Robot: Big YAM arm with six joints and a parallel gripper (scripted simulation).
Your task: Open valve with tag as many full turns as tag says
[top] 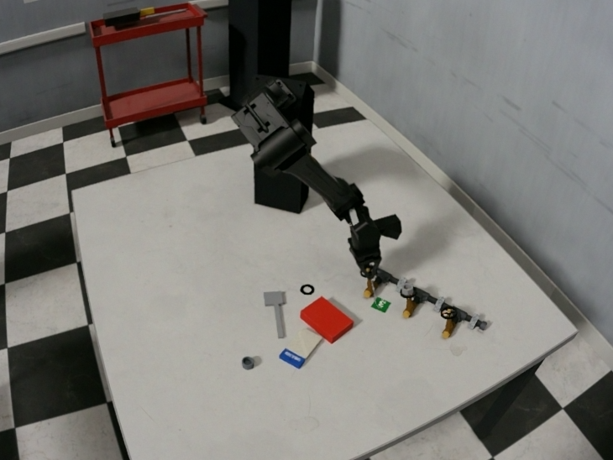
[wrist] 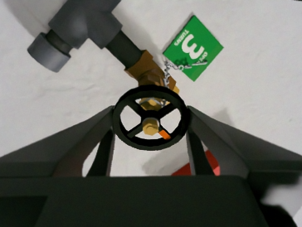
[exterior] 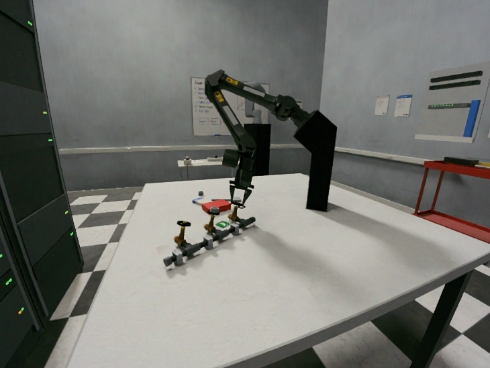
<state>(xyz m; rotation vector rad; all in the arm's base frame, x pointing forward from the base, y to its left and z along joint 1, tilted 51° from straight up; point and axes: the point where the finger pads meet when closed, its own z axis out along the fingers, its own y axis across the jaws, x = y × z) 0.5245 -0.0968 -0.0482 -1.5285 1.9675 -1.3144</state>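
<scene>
Now: the green tag 7 cm ahead of my hand, 2 cm to the right of it and 8 cm below it. Round my hand: grey t-shaped tool: 13 cm behind, 23 cm to the right, 7 cm below; then card: 1 cm ahead, 28 cm to the right, 7 cm below; then red box: 16 cm to the right, 7 cm below.
</scene>
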